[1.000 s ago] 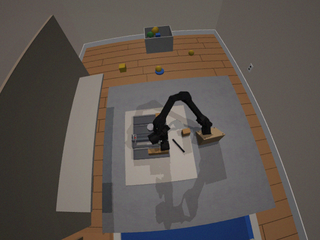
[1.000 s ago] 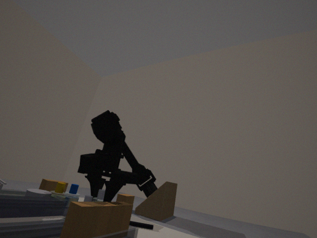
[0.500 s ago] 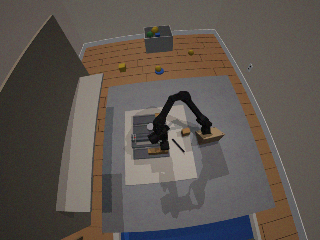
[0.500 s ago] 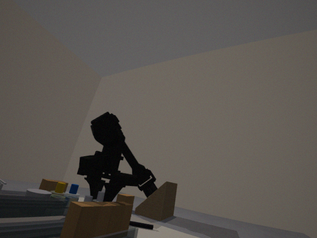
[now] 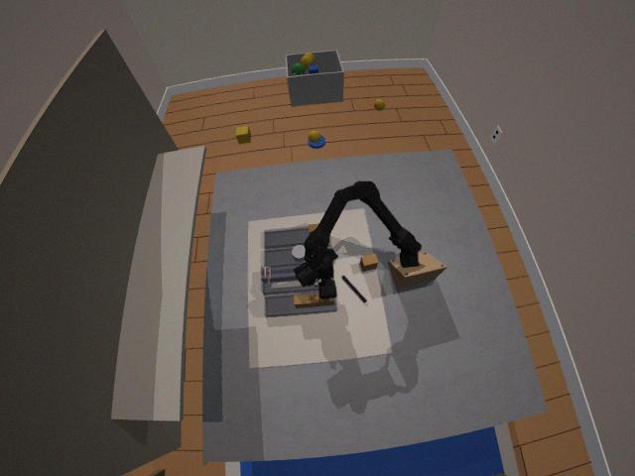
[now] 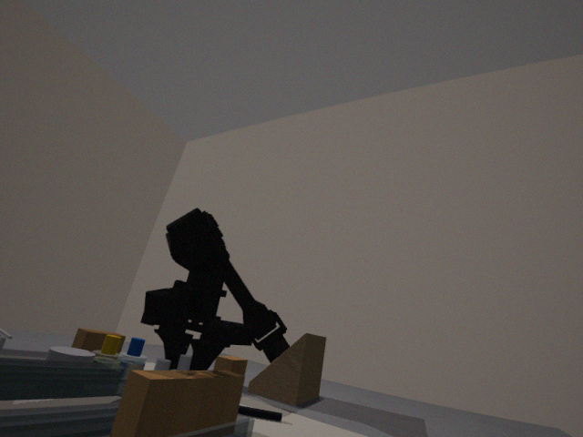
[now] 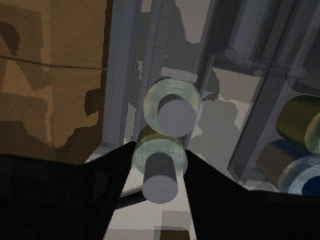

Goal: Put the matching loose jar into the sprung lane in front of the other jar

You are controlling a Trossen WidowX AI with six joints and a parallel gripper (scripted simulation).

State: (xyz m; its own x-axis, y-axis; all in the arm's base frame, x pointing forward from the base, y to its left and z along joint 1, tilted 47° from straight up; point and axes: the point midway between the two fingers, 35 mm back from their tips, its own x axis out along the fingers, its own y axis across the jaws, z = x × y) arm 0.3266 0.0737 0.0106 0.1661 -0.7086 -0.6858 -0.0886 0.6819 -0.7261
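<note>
Now: the black rod 11 cm behind my gripper tip, 3 cm to the left of it and 3 cm below it. Also, from my gripper tip: red mark 23 cm ahead, 2 cm to the right, 3 cm above; then lane rack 14 cm ahead, 2 cm to the right, 2 cm below.
</note>
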